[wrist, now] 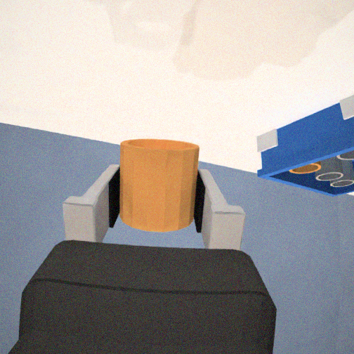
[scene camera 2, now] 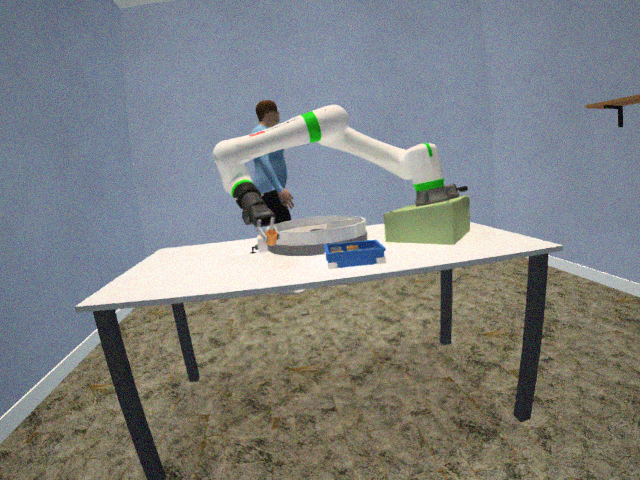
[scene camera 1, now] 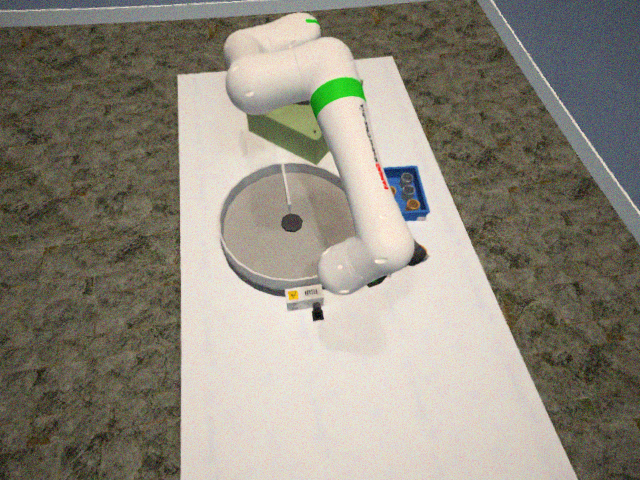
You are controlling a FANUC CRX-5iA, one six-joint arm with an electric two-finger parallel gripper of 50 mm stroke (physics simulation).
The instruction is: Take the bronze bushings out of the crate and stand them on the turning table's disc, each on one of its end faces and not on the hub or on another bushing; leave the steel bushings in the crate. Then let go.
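Places are measured from the arm's base along level axes (x back, y right, z up), in centimetres.
Where they show: gripper, fingertip midpoint: [scene camera 2: 272,238] [scene camera 1: 421,251]; arm's base at its link origin: [scene camera 2: 432,202].
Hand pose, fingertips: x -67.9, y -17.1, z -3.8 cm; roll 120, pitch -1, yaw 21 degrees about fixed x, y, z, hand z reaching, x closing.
Each offset is from my fingertips to the top centre of the thing. "*": to the spot under its first point.
My gripper [scene camera 2: 269,235] [wrist: 158,185] is shut on a bronze bushing @(dx -0.5, dy +1.2, dz +2.7 cm) [scene camera 2: 271,237] [wrist: 159,185], gripped across its sides and held above the table; the arm hides both in scene camera 1. The blue crate @(dx +25.9, dy -4.1, dz -5.3 cm) [scene camera 1: 424,198] [scene camera 2: 356,257] [wrist: 300,142] holds a bronze bushing @(dx +20.0, dy -6.5, dz -6.0 cm) [scene camera 1: 413,204] [wrist: 305,168], another bronze bushing @(dx +26.6, dy -1.0, dz -6.0 cm) [scene camera 1: 393,190] partly behind the arm, and steel bushings, including one steel bushing @(dx +30.7, dy -8.3, dz -6.0 cm) [scene camera 1: 406,178] at the back and one steel bushing @(dx +25.7, dy -7.1, dz -6.0 cm) [scene camera 1: 408,191] beside it. The turning table's disc @(dx +20.3, dy +32.0, dz -4.2 cm) [scene camera 1: 258,248] has a dark hub @(dx +20.3, dy +32.0, dz -4.2 cm) [scene camera 1: 292,222]; no bushing shows on its visible part.
A raised rim [scene camera 1: 225,242] [scene camera 2: 330,237] surrounds the disc. A thin pale rod @(* dx +31.6, dy +31.5, dz -1.4 cm) [scene camera 1: 285,186] reaches from the rim towards the hub. A labelled box @(* dx -4.4, dy +33.9, dz -4.6 cm) [scene camera 1: 303,298] and a small black part @(* dx -8.0, dy +30.9, dz -8.0 cm) [scene camera 1: 317,313] are at the front. A green block [scene camera 1: 289,131] [scene camera 2: 426,224] carries the arm. A person [scene camera 2: 269,165] stands behind the table.
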